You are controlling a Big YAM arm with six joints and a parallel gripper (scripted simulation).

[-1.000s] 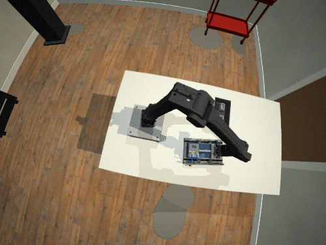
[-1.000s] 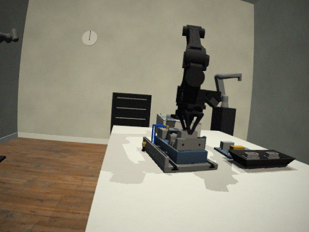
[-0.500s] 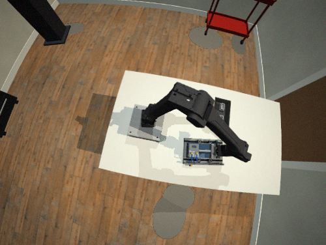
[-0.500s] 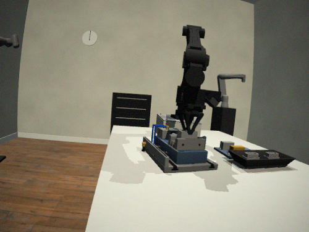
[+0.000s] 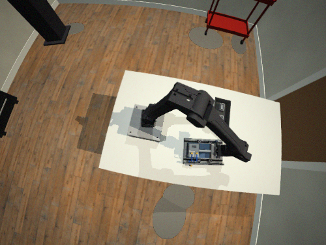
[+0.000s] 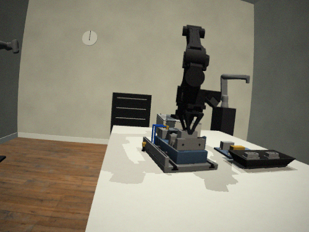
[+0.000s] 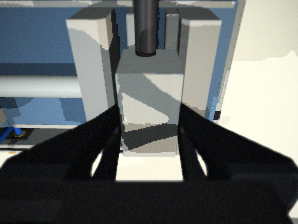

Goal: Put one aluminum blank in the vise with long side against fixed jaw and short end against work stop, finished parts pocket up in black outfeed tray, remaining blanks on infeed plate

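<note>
Now: hand 5 cm to the right of the dark rod and 3 cm above it. Round my hand: yellow brass blank: 4 cm behind, 28 cm to the left, 9 cm below; light cylinder: 9 cm behind, 4 cm below; vise: 7 cm behind, 8 cm below.
</note>
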